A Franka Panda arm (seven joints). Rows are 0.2 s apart.
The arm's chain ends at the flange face. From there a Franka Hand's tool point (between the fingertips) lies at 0.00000 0.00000 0.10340 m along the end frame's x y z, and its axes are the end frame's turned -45 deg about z.
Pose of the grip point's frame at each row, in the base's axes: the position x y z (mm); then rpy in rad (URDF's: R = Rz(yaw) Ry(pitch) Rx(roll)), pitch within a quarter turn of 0, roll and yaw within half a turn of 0:
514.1 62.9 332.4 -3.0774 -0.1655 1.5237
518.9 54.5 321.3 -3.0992 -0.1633 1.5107
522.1 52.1 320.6 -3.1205 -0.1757 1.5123
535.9 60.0 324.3 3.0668 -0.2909 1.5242
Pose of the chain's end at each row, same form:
519.9 45.6 434.2 -2.9792 -0.0718 0.7378
522.3 37.5 423.2 -2.9960 -0.0855 0.7225
523.2 33.9 422.4 -3.0020 -0.1091 0.7211
526.8 30.8 423.1 -2.9836 -0.2562 0.7074

